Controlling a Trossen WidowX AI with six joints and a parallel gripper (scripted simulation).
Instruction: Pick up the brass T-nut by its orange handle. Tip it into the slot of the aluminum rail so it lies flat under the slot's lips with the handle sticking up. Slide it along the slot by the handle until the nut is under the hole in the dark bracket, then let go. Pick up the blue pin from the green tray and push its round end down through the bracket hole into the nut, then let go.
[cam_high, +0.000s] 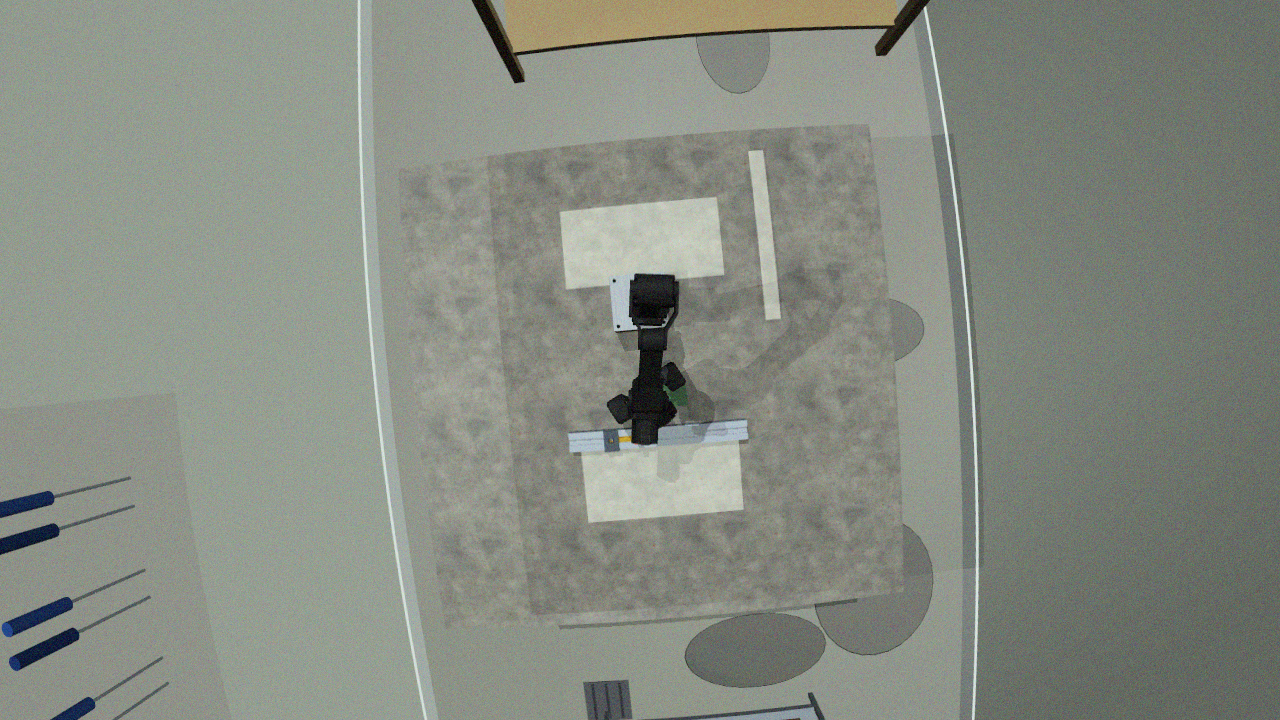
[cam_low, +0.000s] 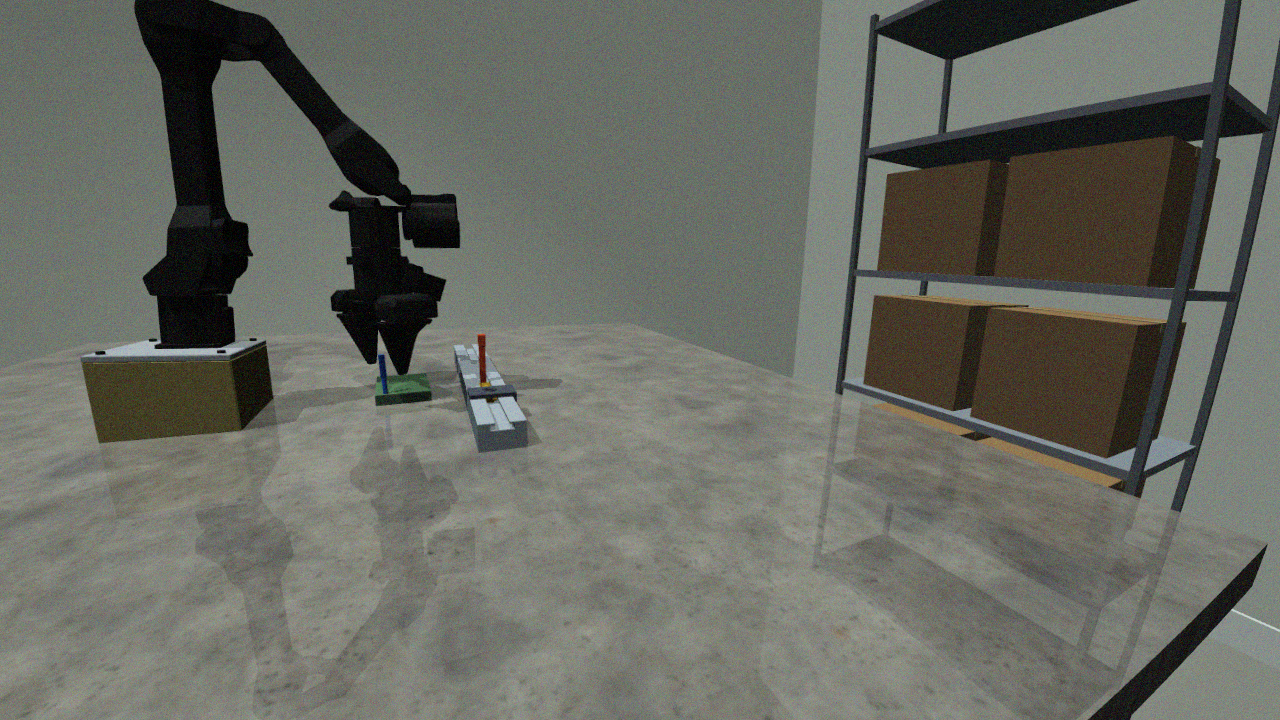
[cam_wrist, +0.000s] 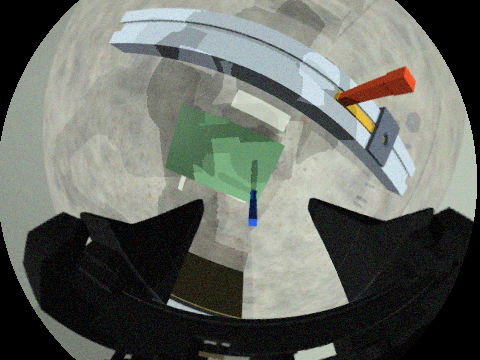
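Now: gripper tip 20 mm above the blue pin. Also, from my gripper tip: green tray (10 mm ahead, 20 mm to the left, 40 mm below).
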